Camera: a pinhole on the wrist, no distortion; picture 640 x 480 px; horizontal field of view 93.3 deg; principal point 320.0 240.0 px. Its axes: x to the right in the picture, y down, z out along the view. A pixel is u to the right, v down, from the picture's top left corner.
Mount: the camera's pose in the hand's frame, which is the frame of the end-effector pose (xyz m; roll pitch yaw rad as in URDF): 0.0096 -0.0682 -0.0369 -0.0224 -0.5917 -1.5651
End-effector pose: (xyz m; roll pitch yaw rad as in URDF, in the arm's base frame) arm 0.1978 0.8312 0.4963 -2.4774 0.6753 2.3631
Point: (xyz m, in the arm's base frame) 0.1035 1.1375 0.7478
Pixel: behind the camera
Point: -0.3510 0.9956 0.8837
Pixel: behind the camera
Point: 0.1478 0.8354 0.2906
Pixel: 301 449
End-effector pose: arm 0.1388 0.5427 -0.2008 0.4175 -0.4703 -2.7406
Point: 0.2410 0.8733 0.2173
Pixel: 509 222
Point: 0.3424 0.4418 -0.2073
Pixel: outside the picture
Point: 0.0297 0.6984 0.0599
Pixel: 543 407
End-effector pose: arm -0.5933 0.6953 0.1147 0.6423 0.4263 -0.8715
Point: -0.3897 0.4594 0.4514
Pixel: 283 315
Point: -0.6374 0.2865 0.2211
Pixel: 571 439
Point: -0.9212 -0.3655 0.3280
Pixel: outside the picture
